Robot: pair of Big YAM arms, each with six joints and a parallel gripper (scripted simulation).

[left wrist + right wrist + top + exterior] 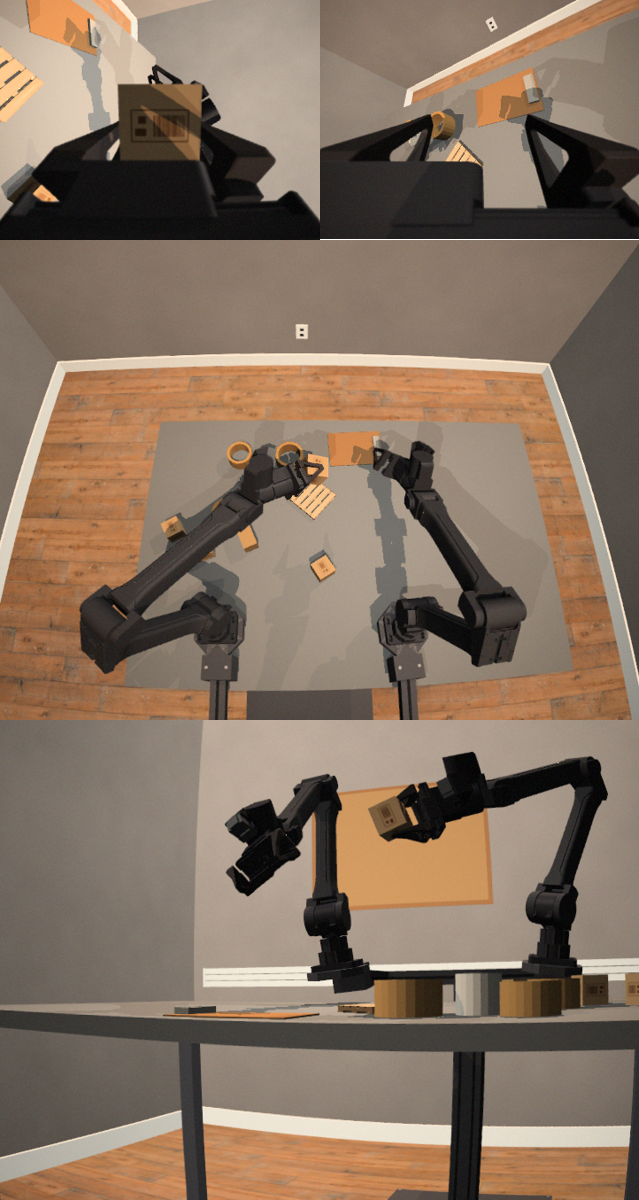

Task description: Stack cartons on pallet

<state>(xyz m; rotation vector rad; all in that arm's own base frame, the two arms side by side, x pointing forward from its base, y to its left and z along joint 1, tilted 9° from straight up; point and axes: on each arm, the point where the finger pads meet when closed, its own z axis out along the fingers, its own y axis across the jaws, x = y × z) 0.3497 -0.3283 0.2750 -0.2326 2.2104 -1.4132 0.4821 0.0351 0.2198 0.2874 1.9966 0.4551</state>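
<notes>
Right now my left hand is 1 cm to the right of the carton. From my left hand the other things lie so: wooden pallet 35 cm below, 7 cm ahead.
</notes>
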